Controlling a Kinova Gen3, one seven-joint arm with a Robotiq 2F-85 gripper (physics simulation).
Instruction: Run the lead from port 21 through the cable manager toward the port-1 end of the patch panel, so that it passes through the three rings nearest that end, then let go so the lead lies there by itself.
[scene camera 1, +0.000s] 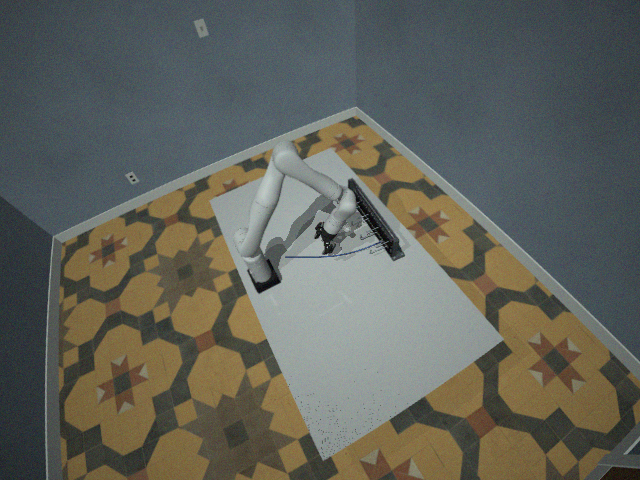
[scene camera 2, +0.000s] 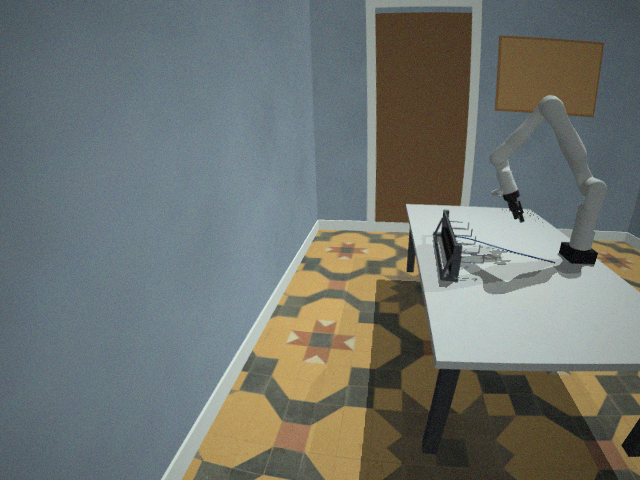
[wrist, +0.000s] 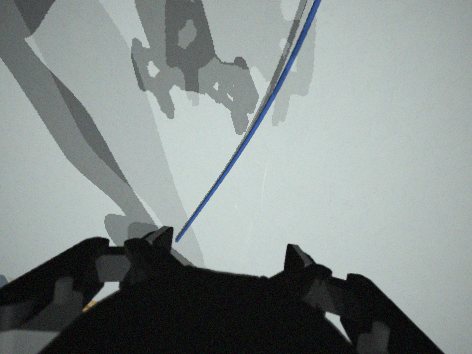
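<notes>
The blue lead (scene camera 1: 305, 257) (scene camera 2: 506, 250) (wrist: 244, 146) runs from the black patch panel (scene camera 1: 376, 219) (scene camera 2: 455, 260) across the table toward the robot base, its free end near that base. The cable manager's thin grey rings stick out from the panel's front; port numbers are too small to read. I cannot tell whether the lead touches a ring; it does not run along the row of rings. My gripper (scene camera 1: 322, 244) (scene camera 2: 519, 220) (wrist: 228, 247) is open and empty, above the table on the robot's side of the panel. In the wrist view the lead's free end shows near the left fingertip.
The white table (scene camera 1: 392, 330) (scene camera 2: 516, 330) carries the panel and the robot's black base (scene camera 1: 264, 283) (scene camera 2: 577, 253). The panel stands near the table's long edge, opposite the base. The arm arches over the table, and its shadows fall beside the lead.
</notes>
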